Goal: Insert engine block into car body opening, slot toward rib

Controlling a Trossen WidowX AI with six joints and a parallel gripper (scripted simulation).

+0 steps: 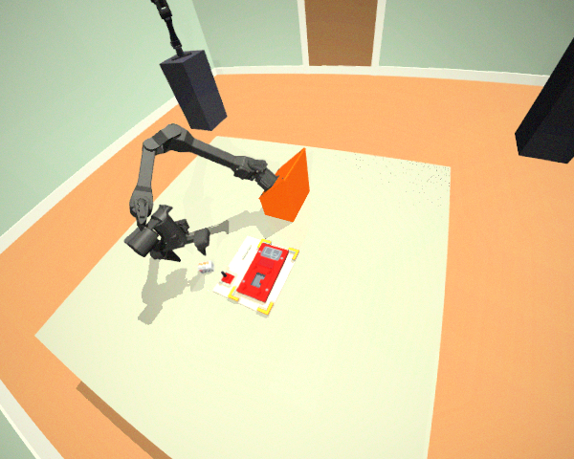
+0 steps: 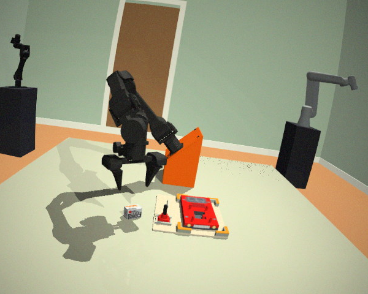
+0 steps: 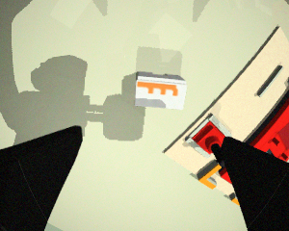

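Right now the engine block is 1 cm behind my gripper tip and 9 cm below it.
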